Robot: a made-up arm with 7 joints. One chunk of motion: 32 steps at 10 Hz.
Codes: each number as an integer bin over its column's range. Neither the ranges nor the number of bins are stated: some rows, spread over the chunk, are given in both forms.
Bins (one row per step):
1: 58 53 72 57 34 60 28
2: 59 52 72 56 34 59 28
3: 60 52 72 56 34 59 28
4: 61 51 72 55 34 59 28
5: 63 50 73 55 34 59 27
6: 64 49 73 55 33 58 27
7: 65 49 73 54 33 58 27
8: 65 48 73 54 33 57 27
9: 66 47 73 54 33 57 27
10: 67 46 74 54 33 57 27
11: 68 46 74 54 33 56 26
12: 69 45 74 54 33 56 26
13: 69 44 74 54 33 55 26
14: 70 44 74 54 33 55 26
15: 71 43 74 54 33 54 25
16: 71 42 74 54 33 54 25
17: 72 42 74 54 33 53 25
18: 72 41 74 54 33 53 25
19: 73 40 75 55 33 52 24
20: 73 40 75 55 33 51 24
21: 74 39 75 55 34 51 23
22: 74 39 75 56 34 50 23
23: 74 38 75 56 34 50 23
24: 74 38 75 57 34 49 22
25: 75 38 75 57 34 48 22
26: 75 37 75 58 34 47 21
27: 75 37 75 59 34 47 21
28: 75 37 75 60 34 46 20
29: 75 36 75 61 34 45 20
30: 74 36 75 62 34 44 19
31: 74 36 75 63 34 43 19
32: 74 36 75 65 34 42 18
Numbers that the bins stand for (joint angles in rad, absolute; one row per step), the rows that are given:
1: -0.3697 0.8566 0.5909 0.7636 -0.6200 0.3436 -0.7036
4: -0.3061 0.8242 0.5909 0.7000 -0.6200 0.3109 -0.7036
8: -0.2212 0.7758 0.6172 0.6682 -0.6600 0.2455 -0.7364
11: -0.1576 0.7434 0.6434 0.6682 -0.6600 0.2127 -0.7691
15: -0.0939 0.6949 0.6434 0.6682 -0.6600 0.1473 -0.8018
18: -0.0727 0.6626 0.6434 0.6682 -0.6600 0.1145 -0.8018
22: -0.0303 0.6303 0.6697 0.7318 -0.6200 0.0164 -0.8673
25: -0.0091 0.6141 0.6697 0.7636 -0.6200 -0.0491 -0.9000
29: -0.0091 0.5818 0.6697 0.8909 -0.6200 -0.1473 -0.9655
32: -0.0303 0.5818 0.6697 1.0182 -0.6200 -0.2455 -1.0309
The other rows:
2: -0.3485 0.8404 0.5909 0.7318 -0.6200 0.3109 -0.7036
3: -0.3273 0.8404 0.5909 0.7318 -0.6200 0.3109 -0.7036
5: -0.2636 0.8081 0.6172 0.7000 -0.6200 0.3109 -0.7364
6: -0.2424 0.7919 0.6172 0.7000 -0.6600 0.2782 -0.7364
7: -0.2212 0.7919 0.6172 0.6682 -0.6600 0.2782 -0.7364
9: -0.2000 0.7596 0.6172 0.6682 -0.6600 0.2455 -0.7364
10: -0.1788 0.7434 0.6434 0.6682 -0.6600 0.2455 -0.7364
12: -0.1364 0.7273 0.6434 0.6682 -0.6600 0.2127 -0.7691
13: -0.1364 0.7111 0.6434 0.6682 -0.6600 0.1800 -0.7691
14: -0.1152 0.7111 0.6434 0.6682 -0.6600 0.1800 -0.7691
16: -0.0939 0.6788 0.6434 0.6682 -0.6600 0.1473 -0.8018
17: -0.0727 0.6788 0.6434 0.6682 -0.6600 0.1145 -0.8018
19: -0.0515 0.6465 0.6697 0.7000 -0.6600 0.0818 -0.8345
20: -0.0515 0.6465 0.6697 0.7000 -0.6600 0.0491 -0.8345
21: -0.0303 0.6303 0.6697 0.7000 -0.6200 0.0491 -0.8673
23: -0.0303 0.6141 0.6697 0.7318 -0.6200 0.0164 -0.8673
24: -0.0303 0.6141 0.6697 0.7636 -0.6200 -0.0164 -0.9000
26: -0.0091 0.5980 0.6697 0.7955 -0.6200 -0.0818 -0.9327
27: -0.0091 0.5980 0.6697 0.8273 -0.6200 -0.0818 -0.9327
28: -0.0091 0.5980 0.6697 0.8591 -0.6200 -0.1145 -0.9655
30: -0.0303 0.5818 0.6697 0.9227 -0.6200 -0.1800 -0.9982
31: -0.0303 0.5818 0.6697 0.9545 -0.6200 -0.2127 -0.9982

